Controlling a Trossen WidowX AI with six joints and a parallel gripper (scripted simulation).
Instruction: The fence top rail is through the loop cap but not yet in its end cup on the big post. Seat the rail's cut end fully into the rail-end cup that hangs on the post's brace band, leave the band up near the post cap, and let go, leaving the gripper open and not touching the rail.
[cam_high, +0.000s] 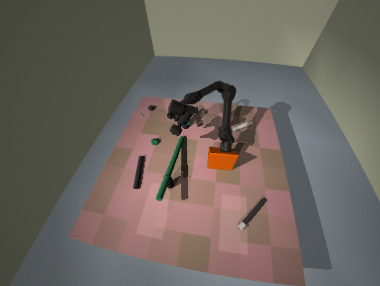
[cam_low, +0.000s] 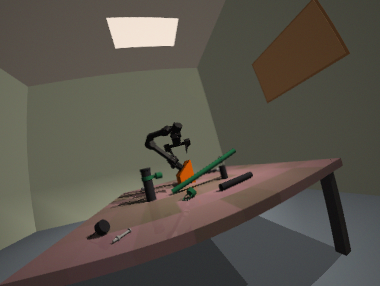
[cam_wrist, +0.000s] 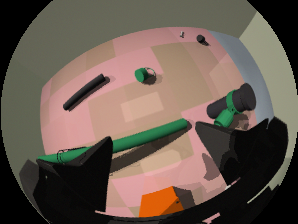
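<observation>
My gripper tip is 6 cm past the green rail-end cup, 18 cm to the left of it and 10 cm above it. From my gripper tip the other things lie so: grey bolt: 37 cm ahead, 37 cm to the right, 23 cm below; white rod: 53 cm behind, 24 cm to the right, 22 cm below; dark tube: 26 cm ahead, 20 cm to the left, 22 cm below.
</observation>
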